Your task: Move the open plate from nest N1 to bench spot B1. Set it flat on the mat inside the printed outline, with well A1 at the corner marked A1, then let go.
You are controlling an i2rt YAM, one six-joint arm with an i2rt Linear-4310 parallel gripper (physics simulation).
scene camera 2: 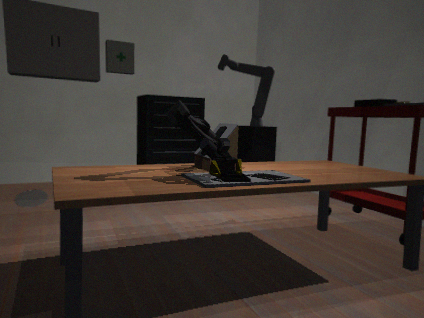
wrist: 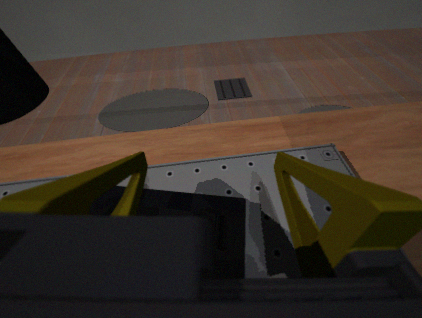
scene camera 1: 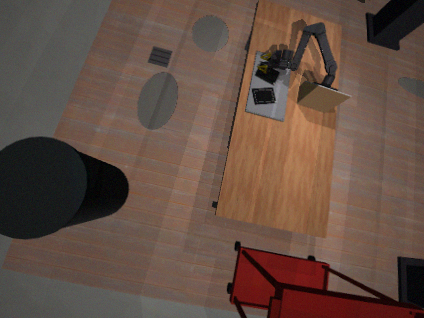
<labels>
gripper: open, touches a dark well plate
</labels>
